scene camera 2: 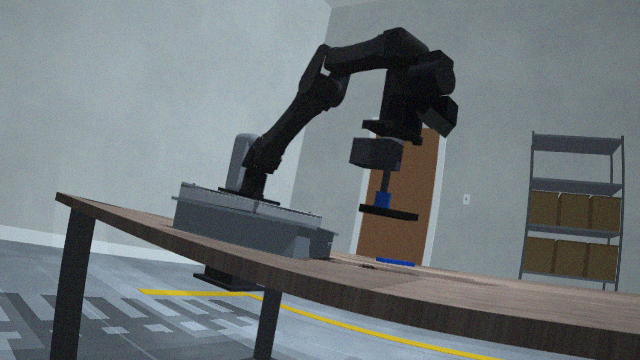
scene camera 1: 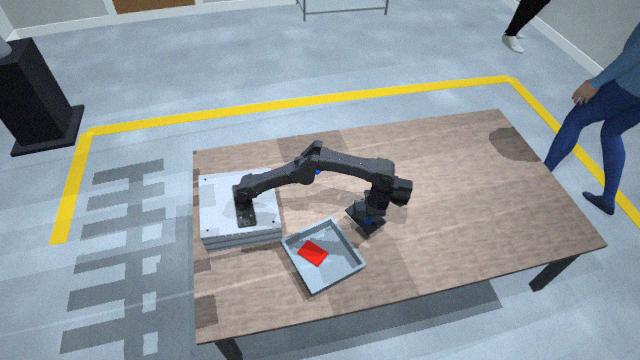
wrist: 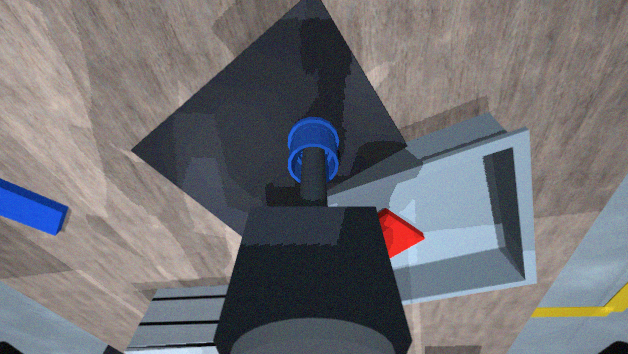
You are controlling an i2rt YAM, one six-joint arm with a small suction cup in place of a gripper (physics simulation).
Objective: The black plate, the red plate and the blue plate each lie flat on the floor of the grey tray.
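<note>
The suction cup (scene camera 2: 382, 199) (wrist: 312, 131) holds a black plate (wrist: 226, 147); nothing else touches it. A red plate (wrist: 399, 235) rests on a grey tray (scene camera 1: 343, 260); scene camera 2 does not show the red plate, which is hidden by the grey tray. A blue plate (wrist: 32, 209) rests on the table.
</note>
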